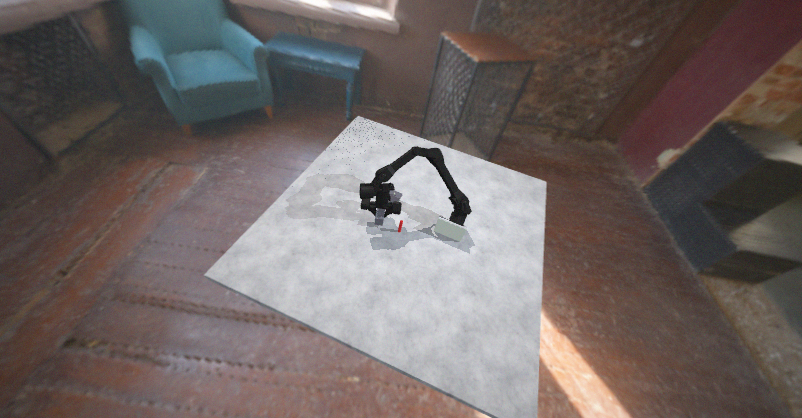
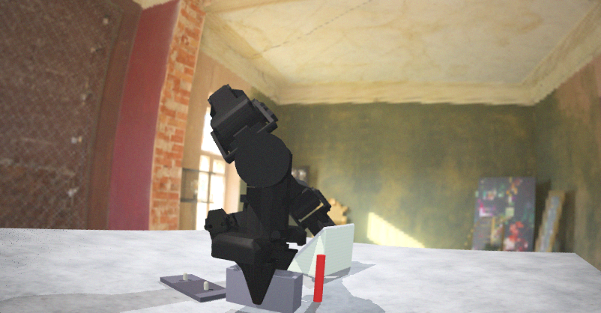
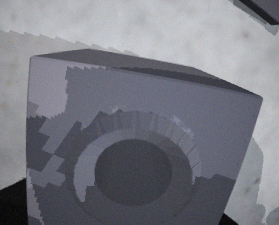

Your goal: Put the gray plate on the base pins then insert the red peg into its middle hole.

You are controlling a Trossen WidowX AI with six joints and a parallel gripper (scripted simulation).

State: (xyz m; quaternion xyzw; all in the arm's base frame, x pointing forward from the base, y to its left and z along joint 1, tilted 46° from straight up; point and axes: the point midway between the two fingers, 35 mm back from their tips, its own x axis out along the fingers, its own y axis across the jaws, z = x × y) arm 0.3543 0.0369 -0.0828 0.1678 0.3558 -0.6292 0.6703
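My gripper tip is now 10 mm past the dark base, 150 mm to the left of it and 20 mm above it. From my gripper tip the other things lie so: red peg: 110 mm behind, 20 mm to the left, 20 mm above; gray plate: 30 mm above.
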